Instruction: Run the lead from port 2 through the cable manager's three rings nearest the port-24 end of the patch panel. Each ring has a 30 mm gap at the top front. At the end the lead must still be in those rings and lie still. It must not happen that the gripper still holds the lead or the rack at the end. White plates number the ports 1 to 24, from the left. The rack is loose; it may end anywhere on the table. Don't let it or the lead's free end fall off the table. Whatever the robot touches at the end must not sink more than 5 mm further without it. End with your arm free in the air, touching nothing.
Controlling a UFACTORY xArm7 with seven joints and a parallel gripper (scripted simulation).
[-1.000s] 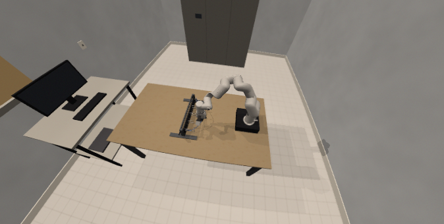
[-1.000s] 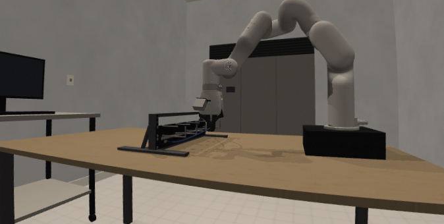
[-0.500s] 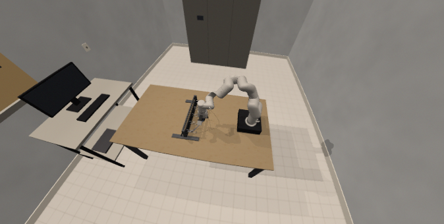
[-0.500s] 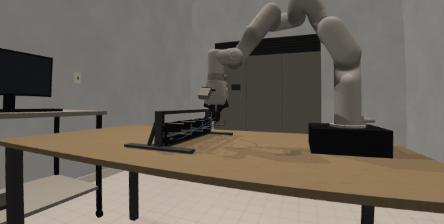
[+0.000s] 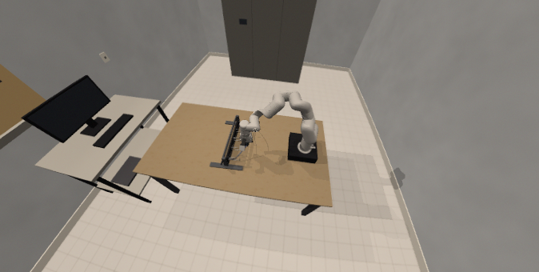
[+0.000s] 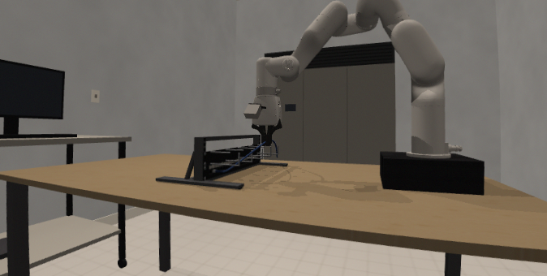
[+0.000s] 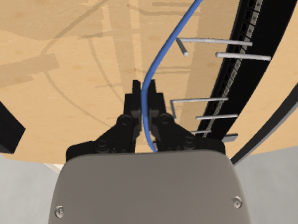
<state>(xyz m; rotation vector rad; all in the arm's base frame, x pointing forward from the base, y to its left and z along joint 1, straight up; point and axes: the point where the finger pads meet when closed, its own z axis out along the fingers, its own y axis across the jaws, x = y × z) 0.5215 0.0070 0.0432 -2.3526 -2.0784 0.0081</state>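
Right now the black rack is 150 mm ahead of my hand, 80 mm to the right of it and 60 mm below it.
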